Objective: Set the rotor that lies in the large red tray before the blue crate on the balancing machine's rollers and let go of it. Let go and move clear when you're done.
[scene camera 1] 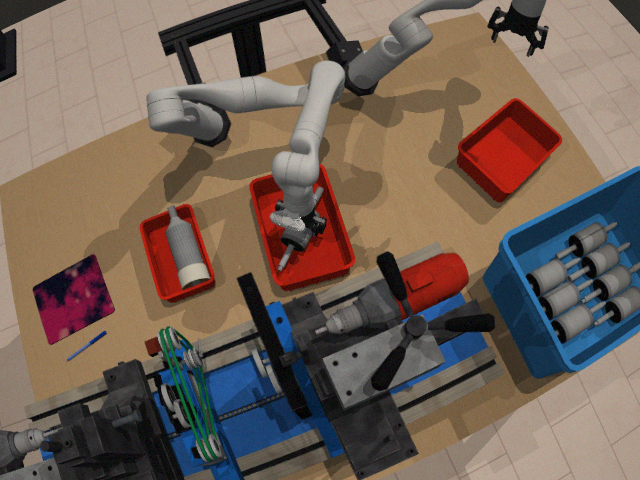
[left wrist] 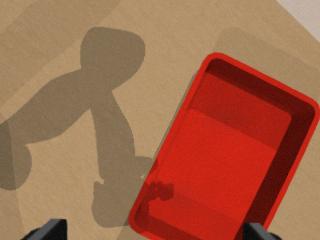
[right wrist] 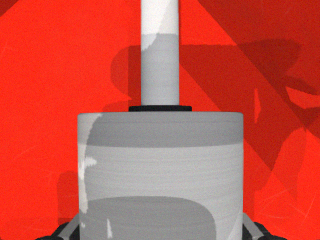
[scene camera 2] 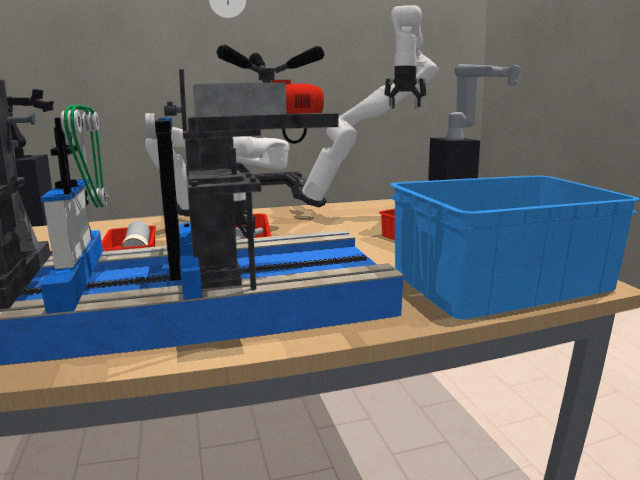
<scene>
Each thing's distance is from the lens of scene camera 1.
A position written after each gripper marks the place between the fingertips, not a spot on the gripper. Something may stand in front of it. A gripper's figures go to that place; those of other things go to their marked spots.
left gripper [scene camera 1: 511, 47]: 136 cm
blue crate [scene camera 1: 534, 243]: 152 cm
small red tray [scene camera 1: 163, 268]: 151 cm
patterned mat [scene camera 1: 76, 297]: 159 cm
</scene>
